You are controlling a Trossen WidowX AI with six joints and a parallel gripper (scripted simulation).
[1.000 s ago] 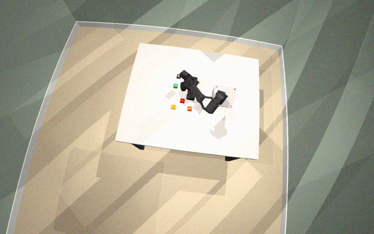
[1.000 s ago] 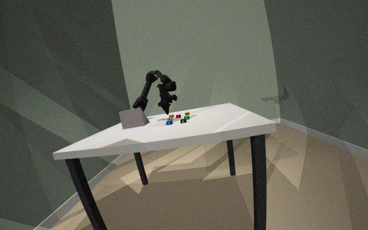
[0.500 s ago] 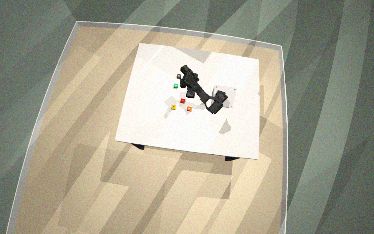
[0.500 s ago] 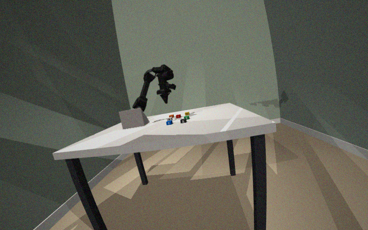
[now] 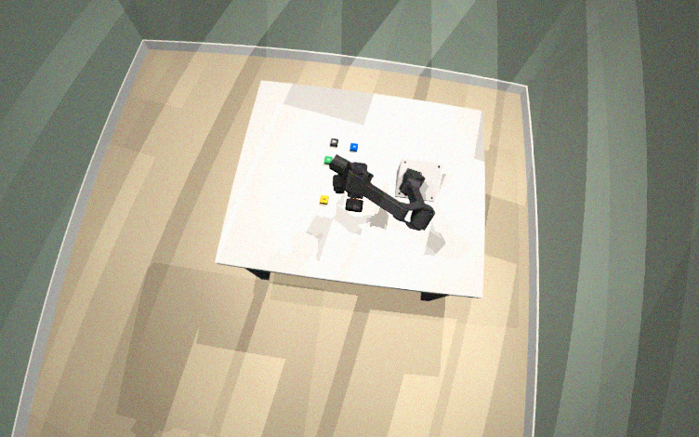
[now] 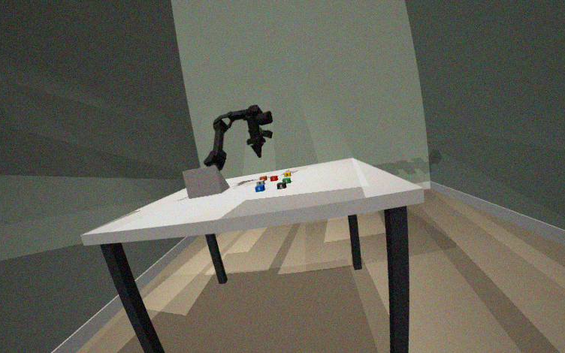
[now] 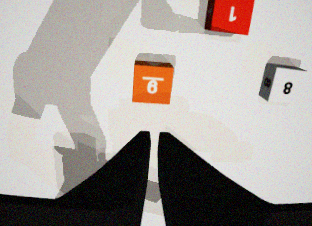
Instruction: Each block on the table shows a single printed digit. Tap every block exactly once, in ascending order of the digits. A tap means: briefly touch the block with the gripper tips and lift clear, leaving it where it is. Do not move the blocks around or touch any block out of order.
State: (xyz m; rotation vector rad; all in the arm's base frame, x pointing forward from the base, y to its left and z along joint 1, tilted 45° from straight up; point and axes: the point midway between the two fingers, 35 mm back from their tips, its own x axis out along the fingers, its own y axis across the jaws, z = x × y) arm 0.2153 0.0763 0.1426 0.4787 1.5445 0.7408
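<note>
My gripper tip is now 110 mm above the orange block. The rest, counted from my gripper tip: red block (110 mm below, 70 mm ahead, 50 mm to the right); then yellow block (120 mm ahead, 110 mm below, 10 mm to the left); then white block (120 mm to the right, 110 mm below, 20 mm ahead).
</note>
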